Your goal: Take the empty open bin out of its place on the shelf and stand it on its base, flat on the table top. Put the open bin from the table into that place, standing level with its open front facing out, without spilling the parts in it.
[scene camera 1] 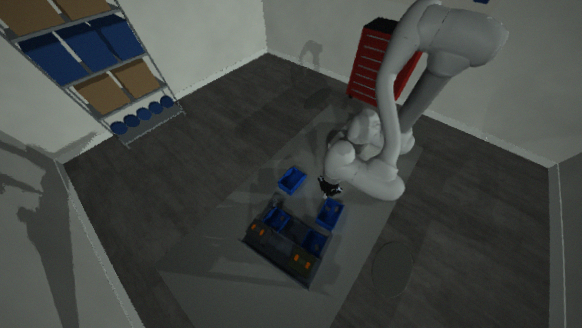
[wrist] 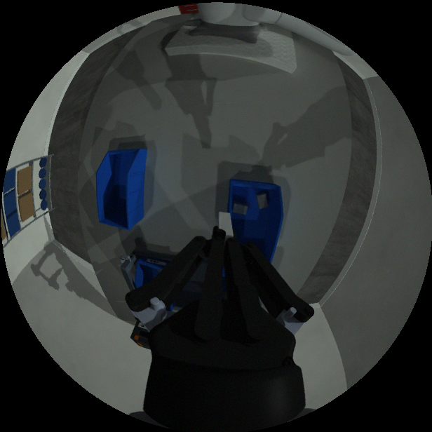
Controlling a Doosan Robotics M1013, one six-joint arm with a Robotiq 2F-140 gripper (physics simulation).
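Where they show: gripper, between the fingertips: [scene camera 1: 325,196]; arm's base, origin of its link: [scene camera 1: 355,141].
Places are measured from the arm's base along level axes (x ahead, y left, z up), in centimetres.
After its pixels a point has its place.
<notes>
The empty blue open bin [scene camera 1: 292,181] {x 55.5, y -10.3, z -4.0 cm} [wrist: 120,192] stands upright on the table top [scene camera 1: 220,260] {x 115.3, y -3.1, z -4.3 cm} [wrist: 240,120], apart from the shelf. The other blue open bin [scene camera 1: 328,215] {x 56.4, y 20.9, z -4.0 cm} [wrist: 260,215] stands on the table beside the shelf's right end, with small greyish-brown parts inside. The dark shelf [scene camera 1: 277,243] {x 88.9, y 13.3, z 5.9 cm} holds a blue bin [scene camera 1: 276,219] {x 79.9, y 1.4, z -3.4 cm} [wrist: 146,274] at its left and another blue bin [scene camera 1: 314,241] {x 73.2, y 24.8, z -3.4 cm} at its right, with a gap between them. My gripper [scene camera 1: 325,195] {x 53.7, y 14.0, z 7.4 cm} [wrist: 222,220] is shut and empty, above the table near the bin with parts. It hides part of that bin and the shelf in the wrist view.
Orange marks show on the shelf's outer side. The robot's base stands at the table's far end. A red drawer cabinet [scene camera 1: 367,67] stands by the back wall. A tall storage rack with blue and brown boxes stands at the left, away from the table.
</notes>
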